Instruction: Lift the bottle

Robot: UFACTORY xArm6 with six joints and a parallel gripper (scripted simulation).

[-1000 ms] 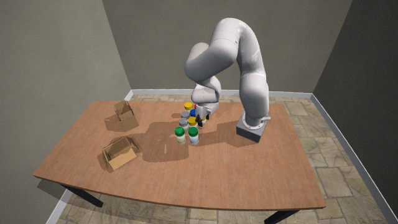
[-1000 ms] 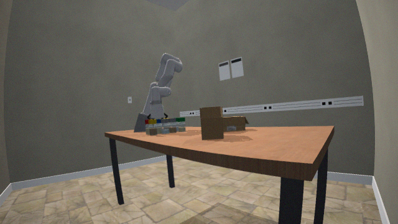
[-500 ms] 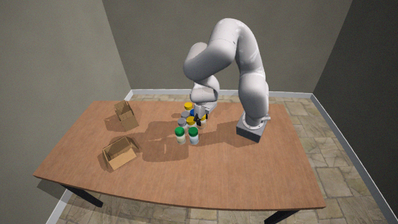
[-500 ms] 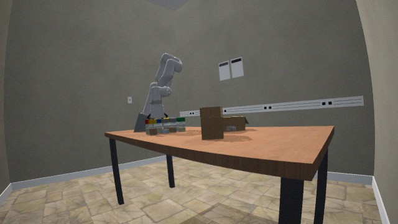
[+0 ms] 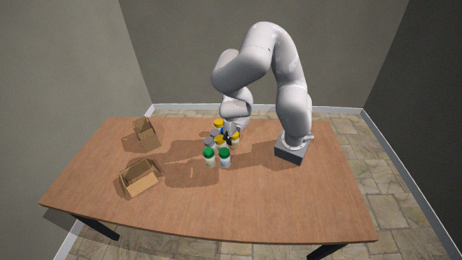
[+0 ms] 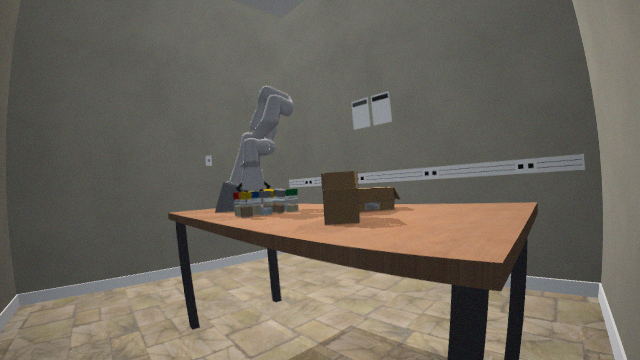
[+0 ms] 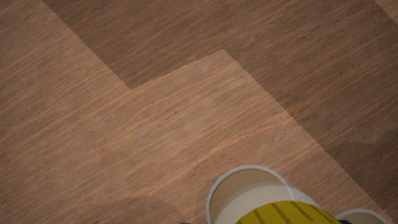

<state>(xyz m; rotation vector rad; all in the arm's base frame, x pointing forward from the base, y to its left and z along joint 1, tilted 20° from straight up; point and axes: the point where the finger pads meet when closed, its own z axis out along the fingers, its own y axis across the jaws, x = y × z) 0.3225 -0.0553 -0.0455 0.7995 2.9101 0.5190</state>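
My hand is 1 cm past the yellow-capped bottle and 1 cm above it. The rest, counted from my hand: grey-capped bottle 10 cm ahead, 1 cm below; green-capped bottle 11 cm ahead, 14 cm to the left, 1 cm below; cardboard box 53 cm ahead, 1 cm to the left.
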